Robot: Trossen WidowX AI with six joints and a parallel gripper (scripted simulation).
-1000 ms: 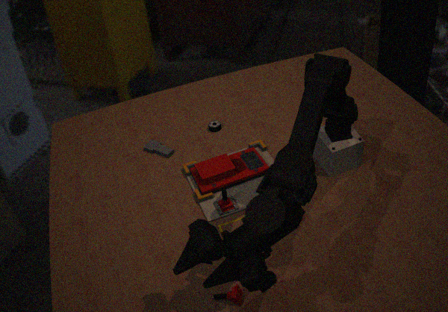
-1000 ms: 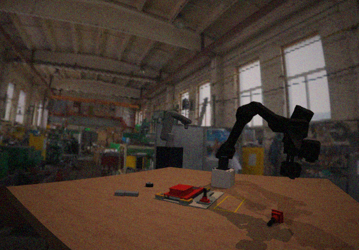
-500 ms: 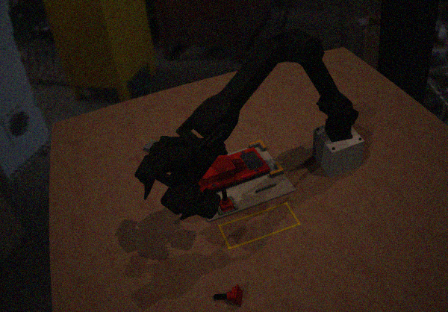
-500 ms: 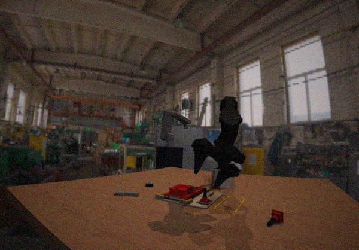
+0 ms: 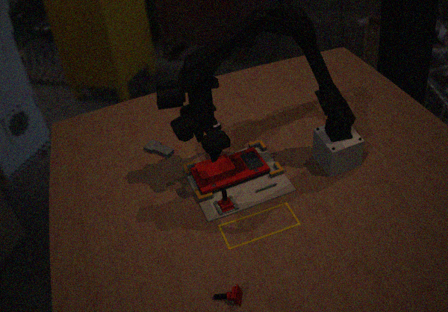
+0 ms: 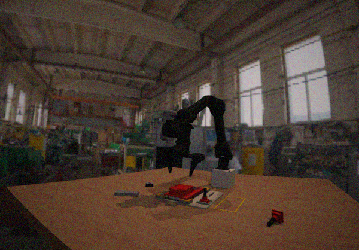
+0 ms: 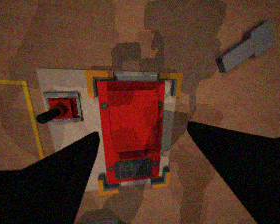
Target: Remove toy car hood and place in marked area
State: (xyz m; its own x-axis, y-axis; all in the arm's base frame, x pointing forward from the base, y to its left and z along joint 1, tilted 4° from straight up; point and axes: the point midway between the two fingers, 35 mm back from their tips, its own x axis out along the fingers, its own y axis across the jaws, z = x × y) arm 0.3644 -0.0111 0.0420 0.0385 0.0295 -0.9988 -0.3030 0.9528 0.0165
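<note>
Now: the red hood 6 cm below my gripper tip and 1 cm behind it.
</note>
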